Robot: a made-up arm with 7 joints. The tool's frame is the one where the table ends. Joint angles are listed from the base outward.
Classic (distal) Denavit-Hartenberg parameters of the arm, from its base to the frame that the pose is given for. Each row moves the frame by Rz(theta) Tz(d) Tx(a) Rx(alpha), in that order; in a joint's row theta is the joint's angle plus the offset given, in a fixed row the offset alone. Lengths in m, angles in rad.
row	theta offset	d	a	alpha
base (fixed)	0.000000	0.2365	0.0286	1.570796
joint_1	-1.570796	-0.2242	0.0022	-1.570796
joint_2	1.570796	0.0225	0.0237	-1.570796
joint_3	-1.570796	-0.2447	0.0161	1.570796
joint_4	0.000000	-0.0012	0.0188	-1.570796
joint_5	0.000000	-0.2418	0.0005	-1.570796
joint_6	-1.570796	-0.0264	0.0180	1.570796
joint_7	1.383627	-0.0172	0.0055	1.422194
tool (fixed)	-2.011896	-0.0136	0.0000	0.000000
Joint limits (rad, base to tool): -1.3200..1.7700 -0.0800..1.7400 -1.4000..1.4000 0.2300..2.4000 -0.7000..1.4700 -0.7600..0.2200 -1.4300..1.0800
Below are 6 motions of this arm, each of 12 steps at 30 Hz.
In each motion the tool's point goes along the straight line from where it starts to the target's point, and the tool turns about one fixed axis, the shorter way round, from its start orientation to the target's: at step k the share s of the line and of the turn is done. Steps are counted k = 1, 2, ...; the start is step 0. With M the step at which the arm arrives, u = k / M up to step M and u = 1 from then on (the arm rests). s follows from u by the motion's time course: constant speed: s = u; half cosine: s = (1 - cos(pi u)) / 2; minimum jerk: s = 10 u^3 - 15 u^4 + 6 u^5.
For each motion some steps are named. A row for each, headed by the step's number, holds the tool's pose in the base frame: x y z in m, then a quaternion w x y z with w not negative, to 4 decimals.
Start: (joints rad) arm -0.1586 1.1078 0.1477 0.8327 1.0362 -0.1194 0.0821
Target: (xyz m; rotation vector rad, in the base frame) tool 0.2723 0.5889 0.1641 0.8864 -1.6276 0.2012
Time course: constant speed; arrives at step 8
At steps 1, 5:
1: 0.2503 0.5834 0.0993 0.7052 0.4535 -0.5420 0.0581
5: 0.2629 0.5866 0.1363 0.6463 0.4147 -0.6362 0.0748

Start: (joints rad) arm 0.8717 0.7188 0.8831 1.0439 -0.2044 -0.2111 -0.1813
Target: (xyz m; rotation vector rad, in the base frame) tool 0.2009 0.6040 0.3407 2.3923 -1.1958 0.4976
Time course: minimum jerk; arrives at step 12
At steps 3, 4, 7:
3: 0.2393 0.5886 0.3006 0.2521 0.7087 -0.5758 0.3204
4: 0.2347 0.5904 0.3054 0.2479 0.7293 -0.5603 0.3045
7: 0.2157 0.5980 0.3252 0.2275 0.8077 -0.4902 0.2355

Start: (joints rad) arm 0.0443 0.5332 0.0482 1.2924 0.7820 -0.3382 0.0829
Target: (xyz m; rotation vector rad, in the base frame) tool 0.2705 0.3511 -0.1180 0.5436 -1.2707 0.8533
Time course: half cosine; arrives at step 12
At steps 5, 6, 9, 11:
5: 0.2954 0.3750 -0.0211 0.6433 0.2378 -0.7028 0.1886
6: 0.2902 0.3701 -0.0410 0.6556 0.2400 -0.6781 0.2295
9: 0.2763 0.3567 -0.0955 0.6810 0.2430 -0.6024 0.3380
11: 0.2712 0.3517 -0.1154 0.6873 0.2429 -0.5719 0.3763

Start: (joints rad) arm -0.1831 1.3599 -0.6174 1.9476 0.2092 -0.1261 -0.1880
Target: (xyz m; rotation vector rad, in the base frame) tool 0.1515 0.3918 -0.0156 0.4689 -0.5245 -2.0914
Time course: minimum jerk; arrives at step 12
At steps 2, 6, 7, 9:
2: 0.1921 0.3226 0.0647 0.4763 0.2243 -0.5960 -0.6063
6: 0.1726 0.3559 0.0260 0.4764 0.2132 -0.4221 -0.7412
7: 0.1661 0.3669 0.0132 0.4713 0.2072 -0.3597 -0.7782
9: 0.1559 0.3844 -0.0070 0.4582 0.1955 -0.2570 -0.8281

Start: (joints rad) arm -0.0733 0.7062 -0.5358 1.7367 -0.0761 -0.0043 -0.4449
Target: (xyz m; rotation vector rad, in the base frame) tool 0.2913 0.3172 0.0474 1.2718 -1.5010 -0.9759
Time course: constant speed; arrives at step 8
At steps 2, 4, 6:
2: 0.2476 0.2672 0.0255 0.4858 0.4143 -0.6731 -0.3732
4: 0.2622 0.2839 0.0328 0.4765 0.4489 -0.6527 -0.3813
6: 0.2767 0.3005 0.0401 0.4663 0.4827 -0.6312 -0.3888

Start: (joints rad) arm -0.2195 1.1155 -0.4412 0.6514 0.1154 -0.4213 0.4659
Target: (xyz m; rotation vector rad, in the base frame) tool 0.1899 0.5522 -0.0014 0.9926 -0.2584 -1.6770
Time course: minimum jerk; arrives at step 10
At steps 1, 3, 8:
1: 0.1523 0.5548 -0.0447 0.7134 0.2130 -0.2248 -0.6286
3: 0.1582 0.5544 -0.0380 0.6925 0.2470 -0.2079 -0.6451
8: 0.1877 0.5524 -0.0039 0.5654 0.4089 -0.1165 -0.7068

